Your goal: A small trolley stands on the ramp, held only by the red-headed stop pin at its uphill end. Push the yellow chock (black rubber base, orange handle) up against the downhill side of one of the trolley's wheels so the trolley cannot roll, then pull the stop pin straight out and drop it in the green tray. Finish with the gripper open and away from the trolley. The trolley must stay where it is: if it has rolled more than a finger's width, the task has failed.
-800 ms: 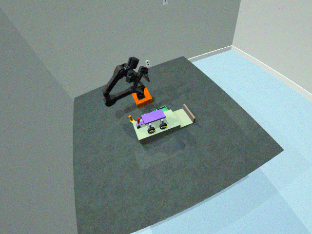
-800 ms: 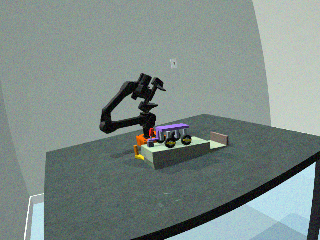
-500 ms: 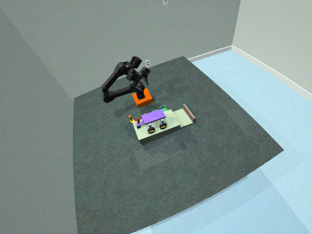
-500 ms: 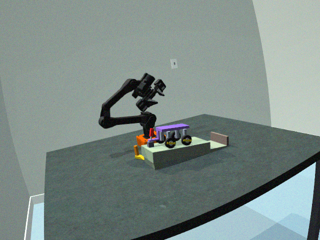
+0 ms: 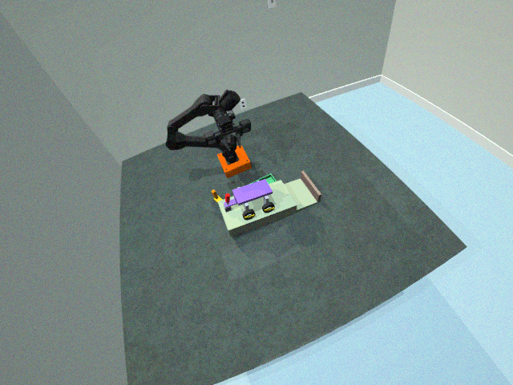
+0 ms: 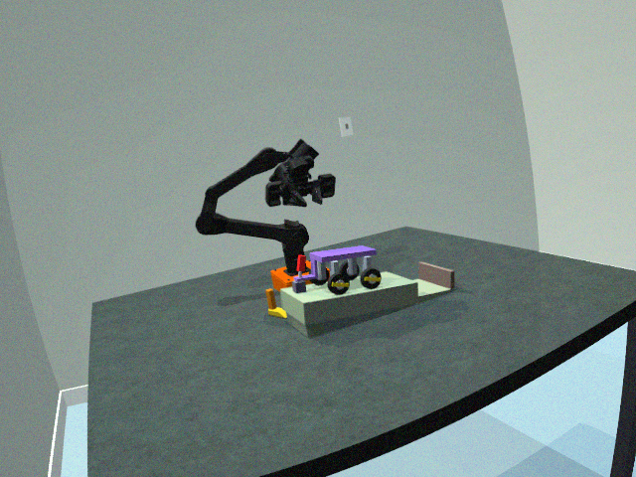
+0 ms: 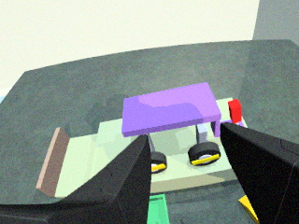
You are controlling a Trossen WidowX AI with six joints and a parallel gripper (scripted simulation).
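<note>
The yellow chock is 230 mm below my gripper tip and 140 mm to the right of it. The rest, counted from my gripper tip: purple trolley: 150 mm below, 130 mm ahead; red-headed stop pin: 130 mm below, 110 mm ahead, 100 mm to the right; pale green ramp: 210 mm below, 130 mm ahead.
</note>
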